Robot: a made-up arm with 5 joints.
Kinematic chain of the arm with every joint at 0, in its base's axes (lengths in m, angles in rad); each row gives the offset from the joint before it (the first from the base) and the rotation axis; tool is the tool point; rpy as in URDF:
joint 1: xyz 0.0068 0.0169 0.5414 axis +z
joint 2: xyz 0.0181 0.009 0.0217 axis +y
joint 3: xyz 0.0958 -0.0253 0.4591 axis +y
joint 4: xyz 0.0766 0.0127 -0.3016 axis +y
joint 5: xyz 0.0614 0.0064 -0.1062 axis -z
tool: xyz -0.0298 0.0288 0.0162 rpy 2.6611 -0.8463 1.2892
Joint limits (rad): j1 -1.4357..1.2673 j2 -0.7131..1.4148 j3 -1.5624..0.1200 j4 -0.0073..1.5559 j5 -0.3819..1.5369
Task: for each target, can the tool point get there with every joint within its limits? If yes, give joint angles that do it. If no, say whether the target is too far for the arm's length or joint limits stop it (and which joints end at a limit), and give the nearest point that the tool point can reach.
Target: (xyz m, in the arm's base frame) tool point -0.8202 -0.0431 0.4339
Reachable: no: joint limits stop it (at a limit: joint 1, joint 2, joint 3, joint 4) | nearest point -0.0401 0.0151 0.6628 | short by 0.815 m
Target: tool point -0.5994 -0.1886 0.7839
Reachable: no: joint limits stop it (at a limit: joint 2, joint 3, joint 4) | nearest point -0.0385 0.0015 0.6816 | short by 0.601 m
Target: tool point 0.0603 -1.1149 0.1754
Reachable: no: too far | nearest point 0.1431 -0.7364 0.3024 | short by 0.408 m
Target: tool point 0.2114 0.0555 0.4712
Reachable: yes | joints -0.0021 0.6994 -0.1355 0.9592 1.3087
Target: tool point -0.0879 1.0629 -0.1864
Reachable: no: too far | nearest point 0.1792 0.6827 0.1557 | short by 0.577 m
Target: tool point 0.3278 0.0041 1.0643
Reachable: yes | joints -0.1741 -0.4550 -1.0929 0.8508 1.0522
